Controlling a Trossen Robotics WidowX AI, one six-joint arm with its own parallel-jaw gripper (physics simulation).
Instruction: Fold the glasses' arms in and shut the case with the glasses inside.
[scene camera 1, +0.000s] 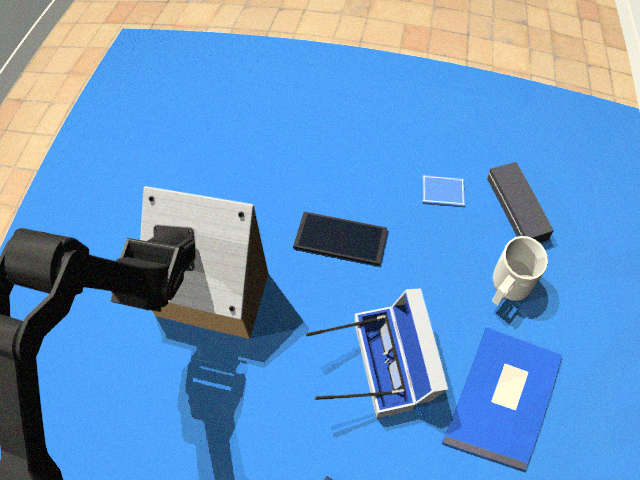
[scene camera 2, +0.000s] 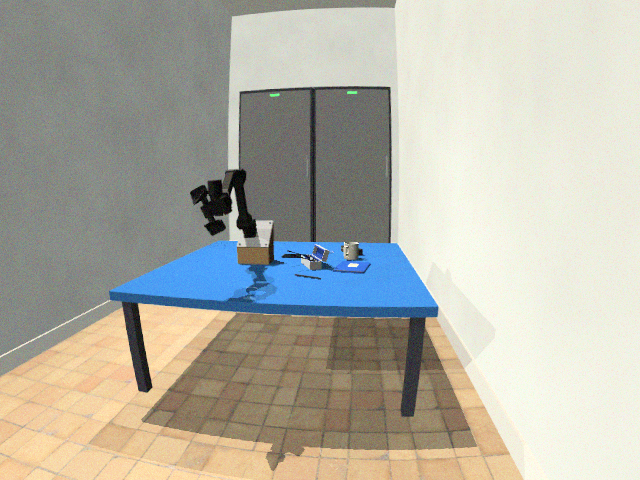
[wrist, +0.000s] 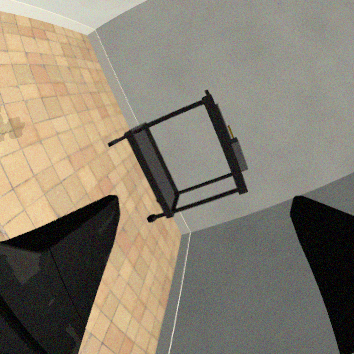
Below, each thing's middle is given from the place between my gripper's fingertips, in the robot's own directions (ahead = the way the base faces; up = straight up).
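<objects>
Positions relative to my hand: glasses case (scene camera 1: 424, 374), 58 cm to the left of it, 38 cm ahead of it, 27 cm below it; white mug (scene camera 1: 523, 261), 74 cm to the left of it, 56 cm ahead of it, 27 cm below it; small blue card (scene camera 1: 438, 190), 92 cm to the left of it, 44 cm ahead of it, 31 cm below it; blue book (scene camera 1: 500, 411), far to the left of it, far ahead of it, far below it.
</objects>
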